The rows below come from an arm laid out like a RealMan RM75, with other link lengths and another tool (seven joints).
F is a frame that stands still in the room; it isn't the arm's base.
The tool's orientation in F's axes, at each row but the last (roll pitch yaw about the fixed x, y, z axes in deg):
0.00 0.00 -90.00
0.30 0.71 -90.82
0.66 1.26 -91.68
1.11 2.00 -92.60
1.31 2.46 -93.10
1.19 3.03 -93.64
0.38 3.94 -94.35
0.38 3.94 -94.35
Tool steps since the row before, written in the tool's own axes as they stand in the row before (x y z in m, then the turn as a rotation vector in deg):
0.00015 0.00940 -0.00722 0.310 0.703 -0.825
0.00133 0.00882 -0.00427 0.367 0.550 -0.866
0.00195 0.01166 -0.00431 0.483 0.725 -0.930
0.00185 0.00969 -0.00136 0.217 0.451 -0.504
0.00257 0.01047 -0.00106 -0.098 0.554 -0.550
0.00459 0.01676 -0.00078 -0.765 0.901 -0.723
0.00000 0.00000 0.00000 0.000 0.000 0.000
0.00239 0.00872 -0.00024 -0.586 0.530 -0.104
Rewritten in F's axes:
0.00940 -0.00015 -0.00722 0.703 -0.310 -0.825
0.00882 -0.00140 -0.00424 0.549 -0.364 -0.868
0.01165 -0.00220 -0.00422 0.722 -0.484 -0.932
0.00962 -0.00225 -0.00124 0.451 -0.220 -0.502
0.01034 -0.00310 -0.00093 0.572 0.090 -0.532
0.01645 -0.00562 -0.00067 0.965 0.741 -0.663
0.00000 0.00000 0.00000 0.000 0.000 0.000
0.00852 -0.00303 -0.00035 0.574 0.550 -0.060

